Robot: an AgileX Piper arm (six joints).
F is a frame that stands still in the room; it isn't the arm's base.
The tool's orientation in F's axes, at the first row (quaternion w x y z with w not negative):
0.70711 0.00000 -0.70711 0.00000
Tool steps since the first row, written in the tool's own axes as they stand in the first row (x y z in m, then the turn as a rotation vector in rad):
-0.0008 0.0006 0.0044 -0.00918 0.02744 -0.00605
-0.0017 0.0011 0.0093 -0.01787 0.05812 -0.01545
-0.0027 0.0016 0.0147 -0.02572 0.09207 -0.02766
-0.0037 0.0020 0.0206 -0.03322 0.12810 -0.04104
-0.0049 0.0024 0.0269 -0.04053 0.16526 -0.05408
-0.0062 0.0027 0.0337 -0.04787 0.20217 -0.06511
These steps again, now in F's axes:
-0.0044 0.0006 -0.0008 0.00605 0.02744 -0.00918
-0.0093 0.0011 -0.0017 0.01545 0.05812 -0.01787
-0.0147 0.0016 -0.0027 0.02766 0.09207 -0.02572
-0.0206 0.0020 -0.0037 0.04104 0.12810 -0.03322
-0.0269 0.0024 -0.0049 0.05408 0.16526 -0.04053
-0.0337 0.0027 -0.0062 0.06511 0.20217 -0.04787

